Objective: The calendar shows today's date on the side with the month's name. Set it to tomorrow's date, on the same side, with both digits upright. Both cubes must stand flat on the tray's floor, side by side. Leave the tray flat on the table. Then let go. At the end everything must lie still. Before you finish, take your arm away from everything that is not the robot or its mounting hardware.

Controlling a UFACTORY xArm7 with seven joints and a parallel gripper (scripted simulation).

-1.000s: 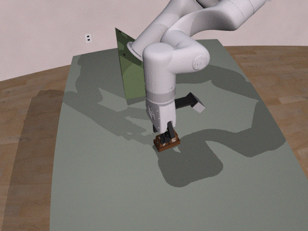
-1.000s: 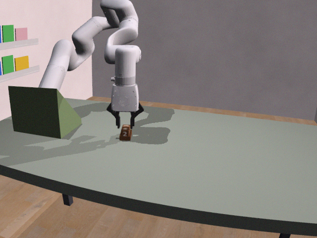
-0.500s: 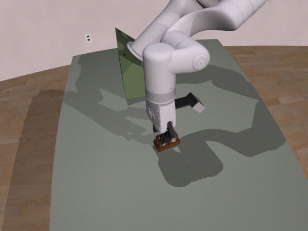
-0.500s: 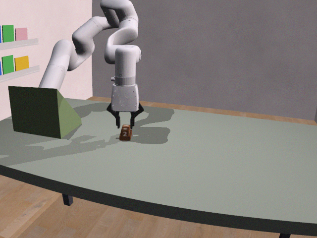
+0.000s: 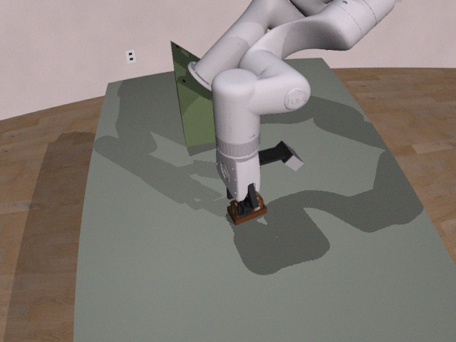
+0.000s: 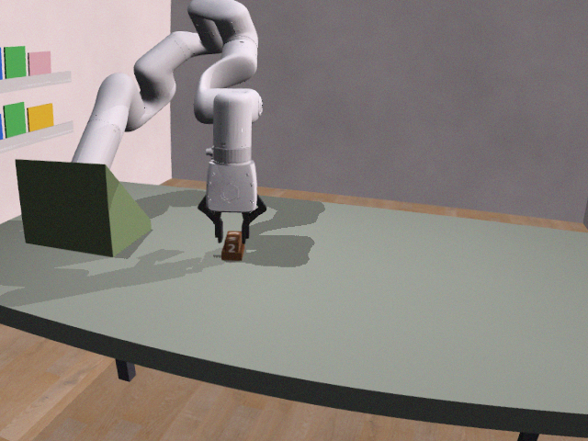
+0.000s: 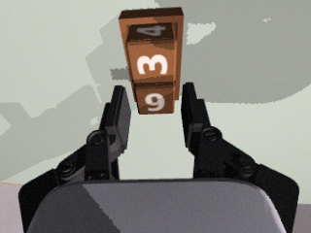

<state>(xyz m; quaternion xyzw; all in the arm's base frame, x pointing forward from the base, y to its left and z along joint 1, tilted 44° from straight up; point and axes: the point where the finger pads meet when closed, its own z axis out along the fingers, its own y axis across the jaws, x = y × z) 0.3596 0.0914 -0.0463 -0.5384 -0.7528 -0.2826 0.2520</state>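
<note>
The brown cube is 30 mm below my hand. The rest, counted from my hand: tray (10 mm behind, 20 mm to the left, 40 mm below).
</note>
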